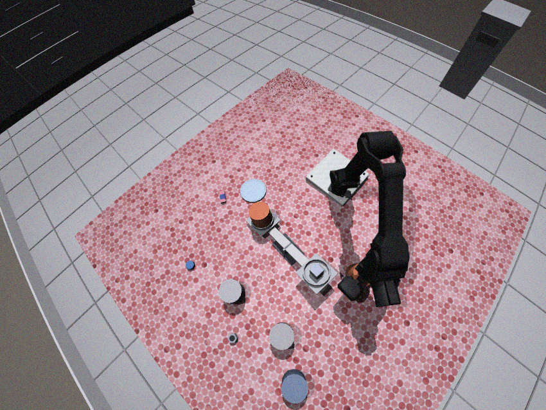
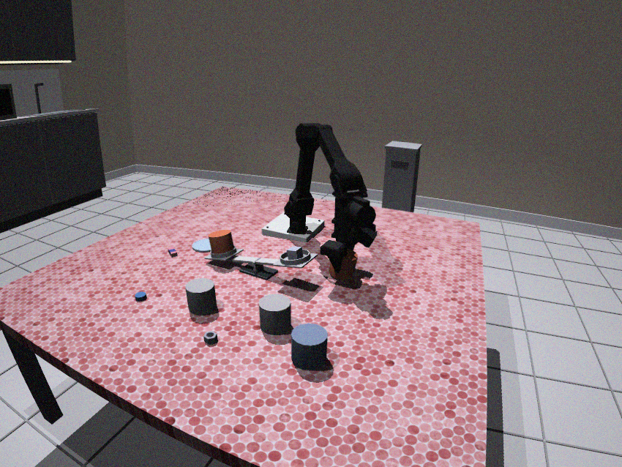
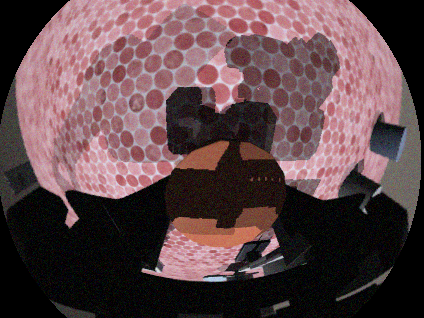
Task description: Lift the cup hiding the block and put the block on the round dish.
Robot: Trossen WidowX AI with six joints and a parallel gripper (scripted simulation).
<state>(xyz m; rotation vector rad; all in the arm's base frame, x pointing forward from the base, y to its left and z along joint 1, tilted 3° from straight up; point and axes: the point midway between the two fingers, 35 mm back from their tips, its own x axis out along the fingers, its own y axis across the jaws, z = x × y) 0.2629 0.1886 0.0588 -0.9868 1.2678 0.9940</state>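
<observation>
My gripper tip is 12 cm to the left of the grey block, 7 cm short of it and 6 cm below it. The rest, counted from my gripper tip: blue-and-red piece (56 cm to the right, 2 cm below, 2 cm behind); round dish (47 cm to the right, 10 cm behind, 2 cm below); nut (36 cm ahead, 24 cm to the right, 2 cm below).
</observation>
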